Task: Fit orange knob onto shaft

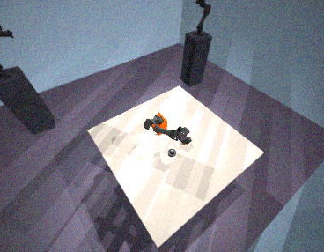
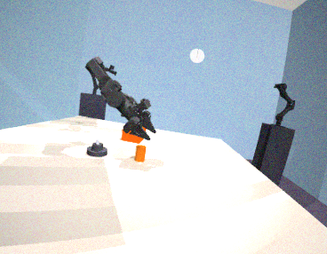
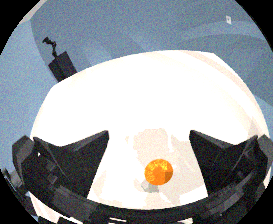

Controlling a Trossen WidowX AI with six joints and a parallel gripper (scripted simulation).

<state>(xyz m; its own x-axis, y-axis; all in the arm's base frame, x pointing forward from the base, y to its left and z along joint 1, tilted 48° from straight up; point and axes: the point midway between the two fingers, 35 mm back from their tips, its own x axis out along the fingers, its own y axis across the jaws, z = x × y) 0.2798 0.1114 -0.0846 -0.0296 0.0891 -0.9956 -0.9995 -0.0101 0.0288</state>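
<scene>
The orange knob is 1 cm ahead of my gripper tip, 4 cm to the right of it and 6 cm below it. Also, from my gripper tip: dark round pedestal 5 cm ahead, 21 cm to the right, 8 cm below.
</scene>
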